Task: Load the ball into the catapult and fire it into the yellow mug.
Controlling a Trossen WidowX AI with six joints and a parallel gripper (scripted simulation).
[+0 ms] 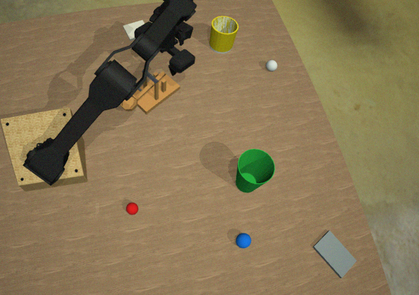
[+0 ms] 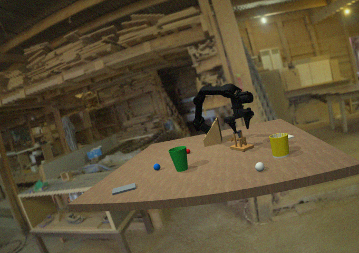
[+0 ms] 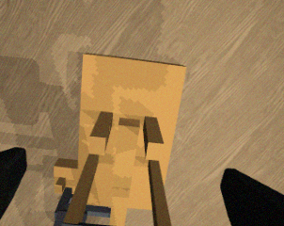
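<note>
Right now the red ball is 100 mm behind my gripper tip, 390 mm to the right of it and 100 mm below it. The rest, counted from my gripper tip: white tile 90 mm behind, 260 mm to the left, 110 mm below; wooden catapult 60 mm behind, 40 mm to the right, 60 mm below; yellow mug 210 mm ahead, 190 mm to the left, 80 mm below.
</note>
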